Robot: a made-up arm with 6 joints.
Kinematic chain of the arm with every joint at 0, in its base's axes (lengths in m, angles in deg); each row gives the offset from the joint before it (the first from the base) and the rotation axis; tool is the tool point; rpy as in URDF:
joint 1: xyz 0 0 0.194 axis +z
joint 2: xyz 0 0 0 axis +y
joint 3: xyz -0.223 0 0.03 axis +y
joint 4: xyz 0.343 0 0.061 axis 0.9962 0 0.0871
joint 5: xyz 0 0 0 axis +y
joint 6: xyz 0.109 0 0.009 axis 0.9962 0 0.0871
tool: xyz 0 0 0 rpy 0 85 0
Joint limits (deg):
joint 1: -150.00..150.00
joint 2: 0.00..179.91
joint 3: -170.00..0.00
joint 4: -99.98..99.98
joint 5: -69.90..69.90
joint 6: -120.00..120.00
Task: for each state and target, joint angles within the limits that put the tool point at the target. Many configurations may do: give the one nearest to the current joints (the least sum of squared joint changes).
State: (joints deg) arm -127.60 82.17 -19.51 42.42 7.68 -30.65
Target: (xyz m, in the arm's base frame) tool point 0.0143 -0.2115 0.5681
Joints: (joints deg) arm -92.67 30.98 -56.01 47.65 17.10 -30.65
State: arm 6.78 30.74 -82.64 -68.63 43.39 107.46
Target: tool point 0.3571 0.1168 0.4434
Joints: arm 27.08 66.10 -64.99 -65.21 35.88 107.46
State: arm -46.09 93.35 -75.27 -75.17 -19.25 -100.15
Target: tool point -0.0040 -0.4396 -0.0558
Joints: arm -92.03 137.28 -71.97 -74.78 -6.56 -100.15
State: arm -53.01 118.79 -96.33 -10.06 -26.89 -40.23
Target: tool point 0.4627 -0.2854 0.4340
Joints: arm -32.85 107.28 -96.19 -12.07 -29.69 -40.23
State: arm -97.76 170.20 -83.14 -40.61 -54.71 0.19
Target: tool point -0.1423 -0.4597 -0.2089
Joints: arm -109.88 179.91 -111.57 -35.14 -21.20 0.19
